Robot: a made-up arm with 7 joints. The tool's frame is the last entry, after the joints.
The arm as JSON. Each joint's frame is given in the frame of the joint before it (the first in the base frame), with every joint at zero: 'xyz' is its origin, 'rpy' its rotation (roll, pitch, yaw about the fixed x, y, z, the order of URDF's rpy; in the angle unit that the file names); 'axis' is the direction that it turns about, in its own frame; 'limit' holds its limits. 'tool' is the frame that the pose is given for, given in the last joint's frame.
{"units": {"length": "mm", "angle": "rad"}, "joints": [
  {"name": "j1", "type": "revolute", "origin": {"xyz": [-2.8, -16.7, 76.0], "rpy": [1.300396, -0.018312, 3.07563]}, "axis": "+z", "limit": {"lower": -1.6, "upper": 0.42}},
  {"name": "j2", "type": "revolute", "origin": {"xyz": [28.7, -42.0, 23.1], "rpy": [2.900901, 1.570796, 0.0]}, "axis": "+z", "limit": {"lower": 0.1, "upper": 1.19}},
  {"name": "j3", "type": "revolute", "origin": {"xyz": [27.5, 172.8, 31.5], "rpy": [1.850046, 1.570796, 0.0]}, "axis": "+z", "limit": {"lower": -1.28, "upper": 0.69}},
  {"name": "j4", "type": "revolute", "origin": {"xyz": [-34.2, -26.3, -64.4], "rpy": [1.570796, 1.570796, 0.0]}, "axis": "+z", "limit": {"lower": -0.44, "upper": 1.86}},
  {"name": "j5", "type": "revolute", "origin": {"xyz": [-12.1, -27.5, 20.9], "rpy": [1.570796, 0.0, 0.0]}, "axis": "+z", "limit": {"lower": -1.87, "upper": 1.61}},
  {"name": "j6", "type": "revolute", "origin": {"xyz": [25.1, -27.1, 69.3], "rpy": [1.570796, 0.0, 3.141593]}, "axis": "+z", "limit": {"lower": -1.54, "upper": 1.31}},
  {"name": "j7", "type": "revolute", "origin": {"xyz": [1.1, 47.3, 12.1], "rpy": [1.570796, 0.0, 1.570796]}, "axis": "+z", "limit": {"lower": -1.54, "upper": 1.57}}
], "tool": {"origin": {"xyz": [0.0, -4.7, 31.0], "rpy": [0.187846, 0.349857, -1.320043]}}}
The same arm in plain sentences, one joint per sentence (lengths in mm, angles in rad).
The arm has seven revolute joints in a row. What follows holds with every joint at zero, and every direction is one of the base frame's. The first joint is mounted 2.8 mm along -x and 16.7 mm along -y and 76 mm along +z from the base frame's origin and rotates about the direction (0.068403, 0.961235, 0.26711), from -1.6 to 0.42 rad. The second joint is mounted 27.1 mm along -x and 35.3 mm along +y and 33.8 mm along -z from the first joint and rotates about the direction (0.968889, -0.0002, -0.247497), from 0.1 to 1.19 rad. The third joint is mounted 12.5 mm along -x and 21.2 mm along +y and 176.1 mm along -z from the second joint and rotates about the direction (0.247497, -0.0001, 0.968889), from -1.28 to 0.69 rad. The fourth joint is mounted 17.2 mm along +x and 26.3 mm along +y and 70.9 mm along -z from the third joint and rotates about the direction (0.0002, 1, 0), from -0.44 to 1.86 rad. The fifth joint is mounted 29.6 mm along +x and 20.9 mm along +y and 4.9 mm along +z from the fourth joint and rotates about the direction (0.968889, -0.0002, -0.247497), from -1.87 to 1.61 rad. The sixth joint is mounted 60.9 mm along +x and 27.1 mm along -y and 41.5 mm along -z from the fifth joint and rotates about the direction (0.0002, 1, 0), from -1.54 to 1.31 rad. The seventh joint is mounted 46.1 mm along +x and 12.1 mm along +y and 10.6 mm along -z from the sixth joint and rotates about the direction (0.247497, -0.0001, 0.968889), from -1.54 to 1.57 rad. The tool frame, which is the frame that the pose is given for, is mounted 7.7 mm along +x and 4.7 mm along -y and 30 mm along +z from the seventh joint; its axes are the base frame's turned by roll -0.0755, pitch 0.4004 and yaw -1.4172 rad (as in URDF: about the fixed x, then y, then z).
